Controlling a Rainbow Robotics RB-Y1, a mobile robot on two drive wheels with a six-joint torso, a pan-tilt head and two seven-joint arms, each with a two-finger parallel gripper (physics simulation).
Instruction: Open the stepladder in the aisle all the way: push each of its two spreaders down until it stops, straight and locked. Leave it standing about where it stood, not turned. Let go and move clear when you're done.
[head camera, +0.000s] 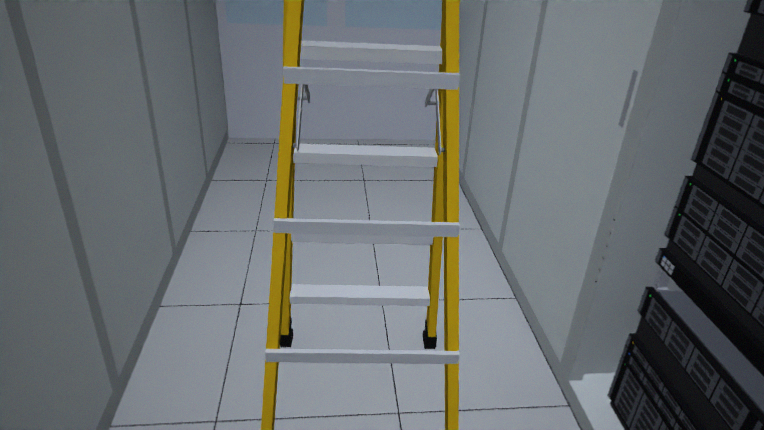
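Places are measured from the robot's base along level axes (x ahead, y left, z up), in metres.
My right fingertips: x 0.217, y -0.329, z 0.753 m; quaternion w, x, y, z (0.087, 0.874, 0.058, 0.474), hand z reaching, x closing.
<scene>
Ahead of a thing's pixels: the offset from my right fingertips to its top centre. "spot": to the spot under its first point.
The stepladder (451, 299) stands upright in the aisle, with yellow side rails and pale steps. Its far legs end in black feet on the floor, a little behind the near rails. The left spreader {spot: dx +0.735, dy +0.499, dz +0.333 m} (299, 120) is a thin grey bar running up beside the left rails, with a short bent piece at its top. The right spreader {spot: dx +0.754, dy +0.206, dz +0.337 m} (439, 122) looks much the same beside the right rails, its bent piece pointing inward. Both look bent upward at the middle, not straight. The ladder's top and the bottoms of its near rails are out of view. Neither my left nor my right gripper is in view.
Grey cabinets (69, 106) line the left side. Pale cabinets (577, 133) line the right, with an open rack of dark servers (716, 213) at the far right, nearest me. A wall (342, 114) with blue panels closes the aisle behind the ladder.
</scene>
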